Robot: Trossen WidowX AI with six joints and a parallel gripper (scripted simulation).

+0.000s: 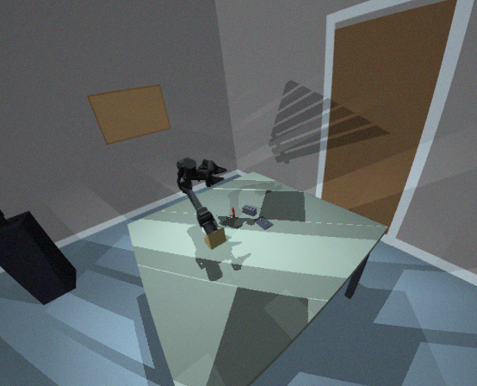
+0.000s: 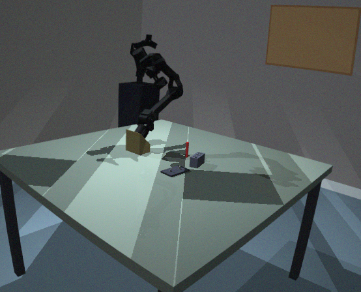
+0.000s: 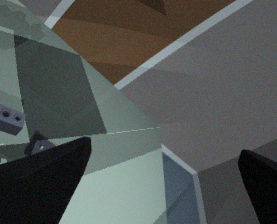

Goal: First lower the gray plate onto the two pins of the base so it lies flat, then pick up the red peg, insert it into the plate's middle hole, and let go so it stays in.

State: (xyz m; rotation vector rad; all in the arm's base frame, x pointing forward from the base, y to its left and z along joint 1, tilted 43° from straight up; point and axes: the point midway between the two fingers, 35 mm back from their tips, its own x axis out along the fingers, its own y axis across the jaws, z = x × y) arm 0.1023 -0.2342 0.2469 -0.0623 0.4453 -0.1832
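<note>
My gripper tip is now 200 mm short of the gray plate, 70 mm to the right of it and 370 mm above it. From my gripper tip the other things lie so: red peg 100 mm ahead, 130 mm to the left, 360 mm below; then base 180 mm ahead, 80 mm to the right, 390 mm below.
</note>
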